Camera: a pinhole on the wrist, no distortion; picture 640 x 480 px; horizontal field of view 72.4 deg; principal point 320.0 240.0 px. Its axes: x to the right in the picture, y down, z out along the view. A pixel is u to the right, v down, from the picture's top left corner.
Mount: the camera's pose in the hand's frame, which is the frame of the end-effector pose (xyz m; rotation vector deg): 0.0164 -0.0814 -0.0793 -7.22 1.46 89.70
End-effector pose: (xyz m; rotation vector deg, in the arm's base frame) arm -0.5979 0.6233 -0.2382 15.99 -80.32 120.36
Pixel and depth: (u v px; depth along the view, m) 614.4 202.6 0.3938
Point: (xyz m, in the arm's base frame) -0.7889 0.3153 -0.2734
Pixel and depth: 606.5 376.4 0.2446
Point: -0.6180 0.4411 -0.2915
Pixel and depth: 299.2 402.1 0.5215
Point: -0.4598 0.1799 -0.1144
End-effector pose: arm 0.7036 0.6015 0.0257 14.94 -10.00 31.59
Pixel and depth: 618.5 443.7 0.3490
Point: 0.4403 0.6068 0.2472
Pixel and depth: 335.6 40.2 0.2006
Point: 0.8012 0.5670 0.1562
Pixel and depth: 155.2 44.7 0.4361
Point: 0.9294 0.4138 0.3920
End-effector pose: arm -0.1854 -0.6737 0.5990 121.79 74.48 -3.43
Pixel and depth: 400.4 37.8 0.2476
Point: -0.0894 -0.6708 0.4175
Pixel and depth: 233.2 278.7 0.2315
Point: -0.2376 -0.7392 0.4317
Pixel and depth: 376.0 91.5 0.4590
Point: 0.0111 -0.7730 0.2561
